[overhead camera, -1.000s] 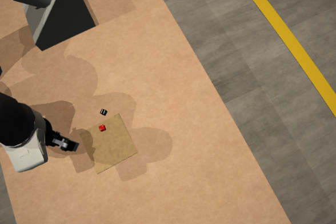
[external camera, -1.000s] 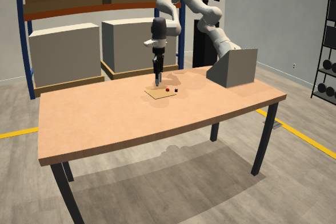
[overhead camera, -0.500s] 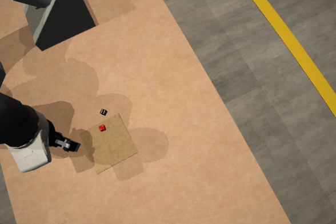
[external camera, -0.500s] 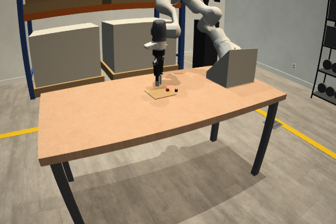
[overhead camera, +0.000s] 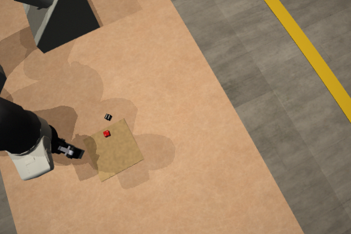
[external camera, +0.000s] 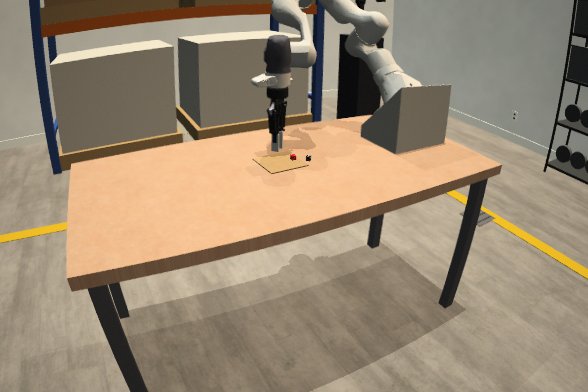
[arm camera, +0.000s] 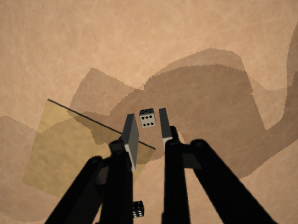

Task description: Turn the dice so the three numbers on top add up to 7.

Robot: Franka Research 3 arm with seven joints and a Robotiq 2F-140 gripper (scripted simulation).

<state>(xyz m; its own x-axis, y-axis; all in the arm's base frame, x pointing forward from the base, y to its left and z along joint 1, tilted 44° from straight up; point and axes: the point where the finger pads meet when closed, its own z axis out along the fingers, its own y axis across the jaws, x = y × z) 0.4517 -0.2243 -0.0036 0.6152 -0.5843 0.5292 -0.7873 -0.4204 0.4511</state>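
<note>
My hand is 30 mm above the white die. The rest, counted from my hand: black die 130 mm to the left, 50 mm behind, 30 mm below; then red die 110 mm to the left, 30 mm below; then tan mat 100 mm to the left, 50 mm ahead, 40 mm below.
</note>
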